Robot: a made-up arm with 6 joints. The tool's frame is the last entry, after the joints.
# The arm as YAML. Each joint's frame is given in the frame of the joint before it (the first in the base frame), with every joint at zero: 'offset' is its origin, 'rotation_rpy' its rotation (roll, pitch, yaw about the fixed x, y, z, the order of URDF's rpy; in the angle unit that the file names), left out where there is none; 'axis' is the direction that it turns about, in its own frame. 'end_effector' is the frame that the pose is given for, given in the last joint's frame.
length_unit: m
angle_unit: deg
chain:
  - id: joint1
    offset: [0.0, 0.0, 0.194]
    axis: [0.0, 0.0, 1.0]
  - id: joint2
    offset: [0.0, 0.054, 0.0]
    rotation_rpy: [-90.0, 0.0, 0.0]
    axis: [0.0, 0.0, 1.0]
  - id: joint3
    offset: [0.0, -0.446, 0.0]
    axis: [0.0, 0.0, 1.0]
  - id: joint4
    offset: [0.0, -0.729, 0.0]
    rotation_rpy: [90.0, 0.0, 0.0]
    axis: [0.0, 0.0, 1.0]
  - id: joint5
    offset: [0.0, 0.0, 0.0]
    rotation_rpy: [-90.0, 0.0, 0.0]
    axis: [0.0, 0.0, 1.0]
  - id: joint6
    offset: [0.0, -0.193, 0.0]
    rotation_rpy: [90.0, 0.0, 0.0]
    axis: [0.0, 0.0, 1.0]
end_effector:
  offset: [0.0, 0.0, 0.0]
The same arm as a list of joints. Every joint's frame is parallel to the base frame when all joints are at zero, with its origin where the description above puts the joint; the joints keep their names.
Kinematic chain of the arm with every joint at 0, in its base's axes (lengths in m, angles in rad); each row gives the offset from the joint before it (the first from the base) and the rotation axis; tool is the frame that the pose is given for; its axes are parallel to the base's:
joint1: xyz 0 0 0.194 axis +z
joint2: xyz 0 0.054 0 axis +y
joint3: xyz 0 0 0.446 axis +y
joint4: xyz 0 0 0.729 axis +z
joint5: xyz 0 0 0 axis +y
joint6: xyz 0 0 0.193 axis +z
tool: xyz 0 0 0

